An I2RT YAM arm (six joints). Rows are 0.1 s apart.
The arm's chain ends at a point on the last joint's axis. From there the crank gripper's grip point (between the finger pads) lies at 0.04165 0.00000 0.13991 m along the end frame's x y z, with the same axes.
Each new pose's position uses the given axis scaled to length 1; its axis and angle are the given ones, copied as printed.
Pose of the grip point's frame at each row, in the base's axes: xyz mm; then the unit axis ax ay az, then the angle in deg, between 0 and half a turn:
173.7 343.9 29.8 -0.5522 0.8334 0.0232 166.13
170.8 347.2 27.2 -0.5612 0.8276 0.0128 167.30
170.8 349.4 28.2 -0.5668 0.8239 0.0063 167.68
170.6 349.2 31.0 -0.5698 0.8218 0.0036 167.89
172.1 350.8 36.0 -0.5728 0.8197 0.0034 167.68
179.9 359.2 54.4 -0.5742 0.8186 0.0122 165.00
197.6 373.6 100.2 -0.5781 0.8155 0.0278 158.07
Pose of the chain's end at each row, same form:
164.7 357.6 174.9 -0.5522 0.8334 0.0232 166.13
162.0 365.1 171.8 -0.5612 0.8276 0.0128 167.30
161.4 369.4 172.5 -0.5668 0.8239 0.0063 167.68
161.0 370.2 175.1 -0.5698 0.8218 0.0036 167.89
161.8 371.6 180.1 -0.5728 0.8197 0.0034 167.68
165.4 374.0 198.9 -0.5742 0.8186 0.0122 165.00
171.1 374.7 243.8 -0.5781 0.8155 0.0278 158.07

